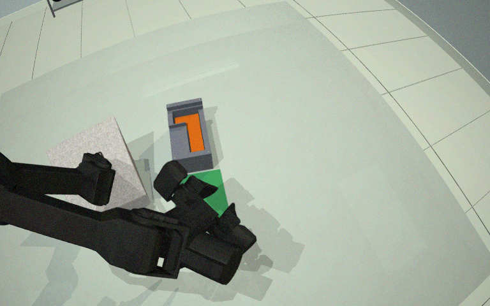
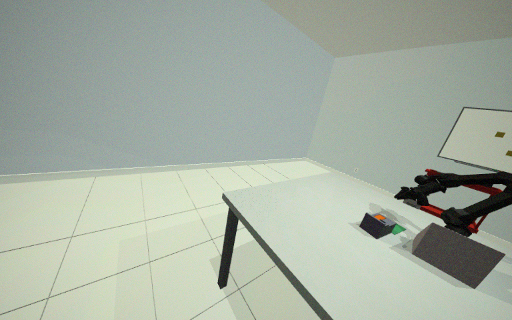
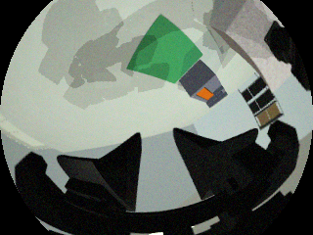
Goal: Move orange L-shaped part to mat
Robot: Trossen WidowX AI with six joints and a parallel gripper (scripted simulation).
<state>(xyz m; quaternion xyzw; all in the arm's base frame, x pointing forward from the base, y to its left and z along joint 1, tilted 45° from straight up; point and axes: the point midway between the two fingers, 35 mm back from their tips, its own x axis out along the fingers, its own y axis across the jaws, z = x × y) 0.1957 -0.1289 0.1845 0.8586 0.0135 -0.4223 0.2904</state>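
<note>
The orange L-shaped part lies 30 mm ahead of my gripper tip, 240 mm to the left of it and 90 mm below it.
</note>
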